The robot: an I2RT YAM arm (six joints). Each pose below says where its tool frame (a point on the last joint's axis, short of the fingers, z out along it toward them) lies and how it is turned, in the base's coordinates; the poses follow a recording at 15 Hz.
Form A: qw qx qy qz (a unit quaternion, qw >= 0); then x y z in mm.
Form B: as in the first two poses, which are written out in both.
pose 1, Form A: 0.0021 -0.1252 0.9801 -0.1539 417.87 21.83 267.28
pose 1, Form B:
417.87 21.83 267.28
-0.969 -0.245 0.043
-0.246 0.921 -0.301
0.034 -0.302 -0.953

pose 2, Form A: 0.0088 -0.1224 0.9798 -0.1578 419.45 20.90 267.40
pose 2, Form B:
419.45 20.90 267.40
-0.970 -0.237 0.056
-0.243 0.920 -0.307
0.021 -0.311 -0.950

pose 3, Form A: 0.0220 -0.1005 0.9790 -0.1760 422.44 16.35 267.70
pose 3, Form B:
422.44 16.35 267.70
-0.979 -0.189 0.078
-0.205 0.918 -0.340
-0.008 -0.349 -0.937

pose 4, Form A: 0.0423 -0.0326 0.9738 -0.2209 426.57 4.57 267.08
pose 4, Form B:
426.57 4.57 267.08
-0.994 -0.045 0.097
-0.082 0.900 -0.427
-0.068 -0.433 -0.899

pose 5, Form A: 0.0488 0.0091 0.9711 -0.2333 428.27 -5.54 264.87
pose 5, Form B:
428.27 -5.54 264.87
-0.995 0.040 0.091
-0.005 0.891 -0.454
-0.099 -0.452 -0.886

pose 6, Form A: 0.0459 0.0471 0.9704 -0.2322 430.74 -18.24 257.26
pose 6, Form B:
430.74 -18.24 257.26
-0.991 0.113 0.067
0.070 0.888 -0.455
-0.111 -0.446 -0.888

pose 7, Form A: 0.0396 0.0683 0.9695 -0.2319 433.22 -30.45 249.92
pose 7, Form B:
433.22 -30.45 249.92
-0.988 0.151 0.045
0.114 0.883 -0.455
-0.108 -0.444 -0.889

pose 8, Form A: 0.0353 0.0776 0.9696 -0.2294 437.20 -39.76 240.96
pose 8, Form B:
437.20 -39.76 240.96
-0.985 0.167 0.033
0.134 0.883 -0.450
-0.104 -0.439 -0.892

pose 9, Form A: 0.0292 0.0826 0.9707 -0.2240 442.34 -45.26 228.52
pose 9, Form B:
442.34 -45.26 228.52
-0.985 0.173 0.020
0.147 0.886 -0.440
-0.094 -0.430 -0.898

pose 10, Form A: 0.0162 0.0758 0.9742 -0.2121 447.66 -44.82 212.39
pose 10, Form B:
447.66 -44.82 212.39
-0.988 0.155 -0.001
0.141 0.899 -0.416
-0.064 -0.411 -0.910

